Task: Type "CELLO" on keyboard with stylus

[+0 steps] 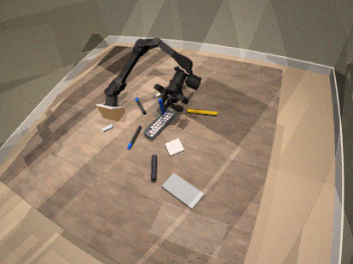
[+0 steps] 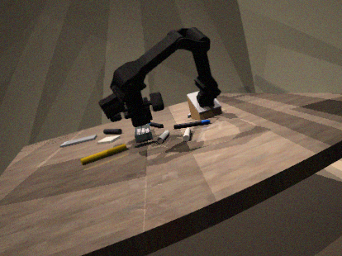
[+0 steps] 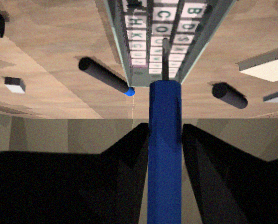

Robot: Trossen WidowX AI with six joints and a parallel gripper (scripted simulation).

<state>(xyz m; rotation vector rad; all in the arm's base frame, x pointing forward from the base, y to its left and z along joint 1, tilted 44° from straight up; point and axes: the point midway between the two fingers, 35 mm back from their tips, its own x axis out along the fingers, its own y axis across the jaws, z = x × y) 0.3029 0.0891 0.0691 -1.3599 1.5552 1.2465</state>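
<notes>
My gripper tip is 13 cm short of the white card, 12 cm to the left of it and 8 cm above it. Also, from my gripper tip: dark cylinder: 26 cm to the right, 11 cm ahead, 7 cm below; then yellow marker: 15 cm ahead, 12 cm to the left, 8 cm below; then stylus: 1 cm below.
</notes>
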